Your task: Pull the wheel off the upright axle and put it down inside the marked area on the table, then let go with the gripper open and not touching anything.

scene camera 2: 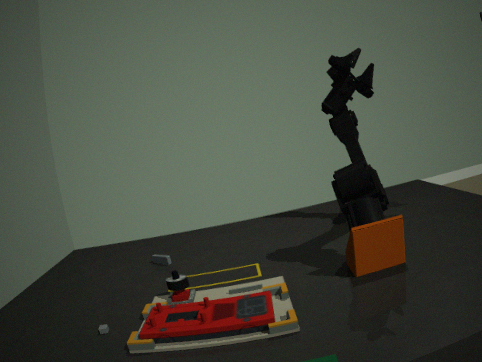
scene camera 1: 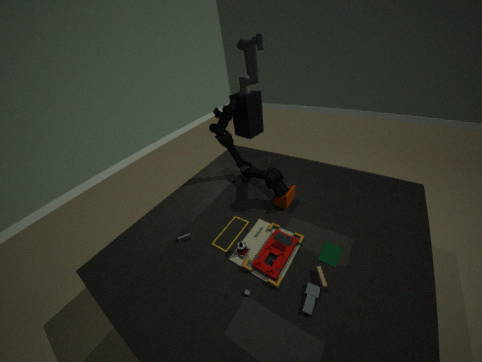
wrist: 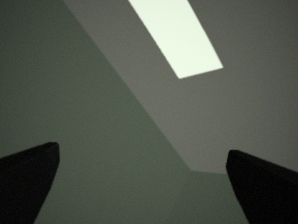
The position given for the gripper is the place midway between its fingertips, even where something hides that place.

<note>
The gripper (scene camera 2: 366, 56) is open, with nothing in its grasp.
The gripper is seen too in the wrist view (wrist: 145, 156).
</note>
